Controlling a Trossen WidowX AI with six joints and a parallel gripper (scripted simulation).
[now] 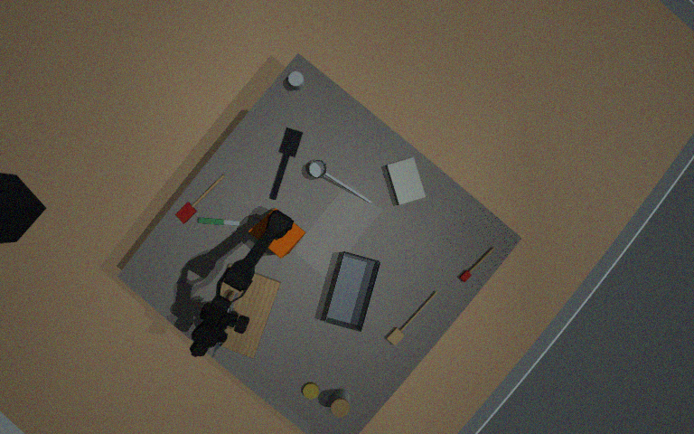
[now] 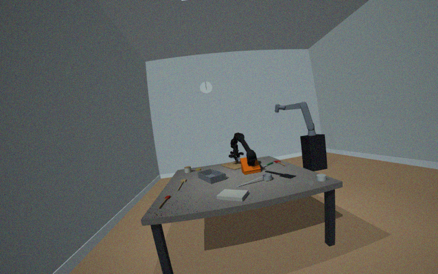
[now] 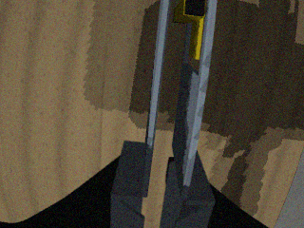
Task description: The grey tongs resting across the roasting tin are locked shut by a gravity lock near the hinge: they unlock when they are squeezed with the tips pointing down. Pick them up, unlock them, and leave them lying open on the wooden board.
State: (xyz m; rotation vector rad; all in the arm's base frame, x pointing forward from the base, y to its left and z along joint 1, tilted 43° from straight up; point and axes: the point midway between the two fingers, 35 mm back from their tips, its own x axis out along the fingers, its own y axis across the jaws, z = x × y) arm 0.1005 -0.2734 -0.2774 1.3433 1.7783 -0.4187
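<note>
My gripper tip is now 40 mm above the wooden board, 20 mm short of it and 10 mm to the right of it. Also, from my gripper tip: yellow lock piece (50 mm to the right, 40 mm above, 20 mm ahead); green-handled tool (320 mm behind, 230 mm to the left, 40 mm below); roasting tin (420 mm to the left, 300 mm ahead, 20 mm below).
</note>
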